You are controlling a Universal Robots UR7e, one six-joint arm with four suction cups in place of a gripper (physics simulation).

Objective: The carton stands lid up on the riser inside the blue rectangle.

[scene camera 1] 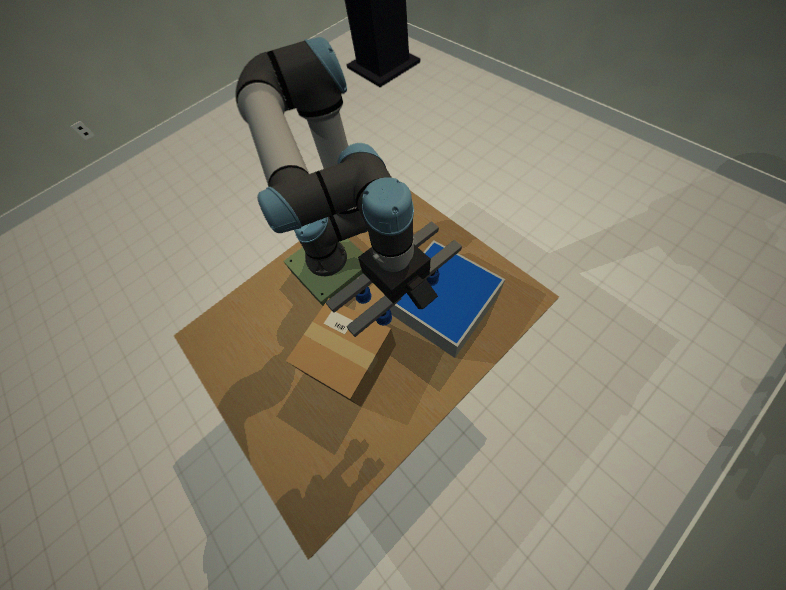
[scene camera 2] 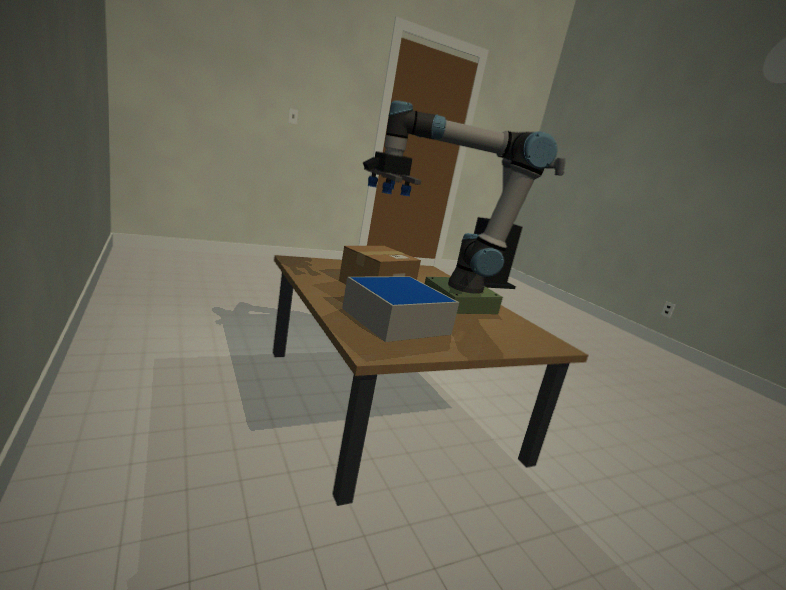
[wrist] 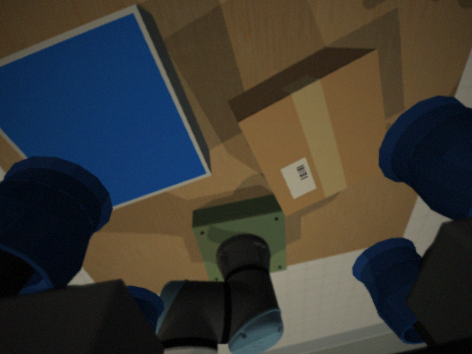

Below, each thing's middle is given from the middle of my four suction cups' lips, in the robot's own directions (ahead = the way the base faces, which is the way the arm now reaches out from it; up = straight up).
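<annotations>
There's a grey riser (scene camera 2: 397, 308) that's 190 mm to the left of my suction cup, 30 mm behind it and 380 mm below it. As for the brown carton (scene camera 1: 327, 352), my suction cup is 110 mm past it, 180 mm to the left of it and 360 mm above it.
</annotations>
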